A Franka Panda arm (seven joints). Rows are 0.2 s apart.
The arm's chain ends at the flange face. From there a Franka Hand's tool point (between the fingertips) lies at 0.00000 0.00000 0.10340 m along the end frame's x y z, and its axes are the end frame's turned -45 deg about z.
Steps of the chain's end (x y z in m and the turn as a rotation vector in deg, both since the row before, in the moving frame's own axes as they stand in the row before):
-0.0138, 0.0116, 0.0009, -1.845, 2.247, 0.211
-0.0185, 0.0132, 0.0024, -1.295, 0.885, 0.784
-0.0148, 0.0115, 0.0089, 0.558, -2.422, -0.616
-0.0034, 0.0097, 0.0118, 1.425, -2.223, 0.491
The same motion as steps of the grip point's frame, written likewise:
-0.0175, 0.0037, 0.0008, -2.893, 0.284, 0.211
-0.0230, -0.0010, 0.0024, -1.541, -0.290, 0.784
-0.0210, -0.0061, 0.0088, 2.107, -1.318, -0.616
-0.0103, -0.0002, 0.0117, 2.580, -0.564, 0.491

